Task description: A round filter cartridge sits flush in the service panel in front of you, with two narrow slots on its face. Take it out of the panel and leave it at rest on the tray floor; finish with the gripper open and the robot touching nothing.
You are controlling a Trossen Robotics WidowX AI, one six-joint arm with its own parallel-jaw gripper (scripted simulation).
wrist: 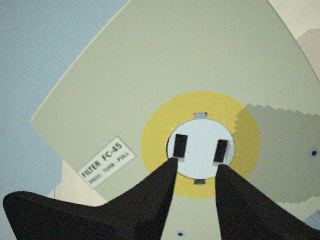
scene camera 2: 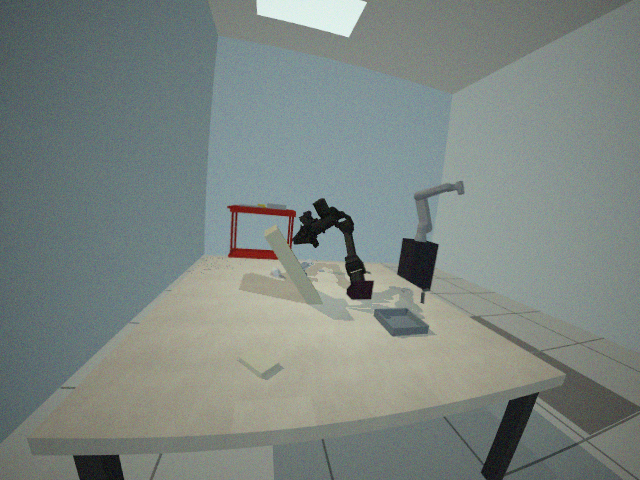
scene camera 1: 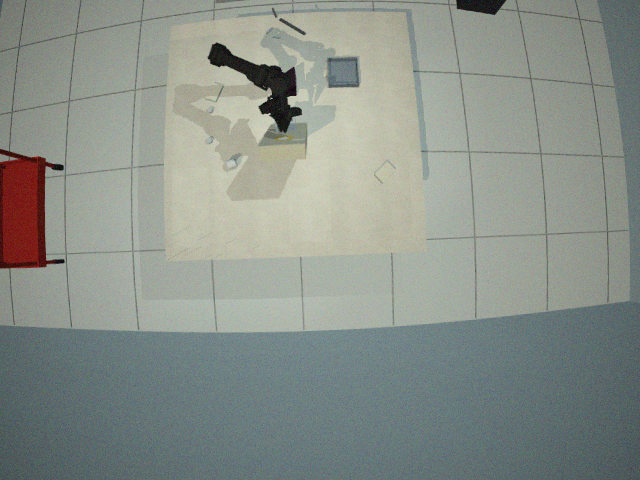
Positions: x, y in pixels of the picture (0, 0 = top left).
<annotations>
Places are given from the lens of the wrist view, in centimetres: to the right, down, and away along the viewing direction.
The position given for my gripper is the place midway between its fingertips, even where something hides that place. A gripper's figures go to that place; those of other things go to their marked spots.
my gripper [wrist: 196, 168]: 2, 3, 10
filter cartridge [wrist: 200, 144]: 3, 2, 12
service panel [wrist: 110, 115]: -3, 0, 12
</annotations>
